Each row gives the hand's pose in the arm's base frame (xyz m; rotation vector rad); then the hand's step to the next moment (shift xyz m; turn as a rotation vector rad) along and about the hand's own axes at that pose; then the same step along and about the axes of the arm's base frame.
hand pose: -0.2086 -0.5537 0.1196 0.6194 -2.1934 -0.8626
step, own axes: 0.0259 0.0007 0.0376 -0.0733 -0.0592 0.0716
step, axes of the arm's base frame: -0.0448 -0.0010 -0.0088 0.0047 0.0354 -0.1128
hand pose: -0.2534 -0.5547 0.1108 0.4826 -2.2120 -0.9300
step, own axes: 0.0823 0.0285 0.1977 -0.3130 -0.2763 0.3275
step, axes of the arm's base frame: -0.2001 0.0685 -0.0439 0.0063 0.1456 -0.5102
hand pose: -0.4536 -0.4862 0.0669 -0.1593 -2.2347 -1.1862
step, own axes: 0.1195 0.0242 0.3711 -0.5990 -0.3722 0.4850
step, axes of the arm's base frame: -0.2550 0.2867 -0.0731 0.1332 0.2601 -0.8045
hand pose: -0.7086 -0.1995 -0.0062 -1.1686 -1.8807 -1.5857
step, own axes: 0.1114 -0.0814 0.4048 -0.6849 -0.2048 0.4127
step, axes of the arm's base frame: -0.0479 0.4190 -0.0712 0.3016 0.1633 -0.7508
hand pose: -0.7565 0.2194 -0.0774 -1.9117 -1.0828 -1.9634
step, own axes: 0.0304 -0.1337 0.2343 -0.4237 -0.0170 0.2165
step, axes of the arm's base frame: 0.0991 0.2490 -0.0436 0.2221 -0.0010 -0.4211
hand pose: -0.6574 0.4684 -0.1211 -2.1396 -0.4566 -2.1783
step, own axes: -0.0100 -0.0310 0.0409 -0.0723 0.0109 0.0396
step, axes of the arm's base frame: 0.0325 0.0380 -0.0153 0.0438 -0.0127 -0.0695
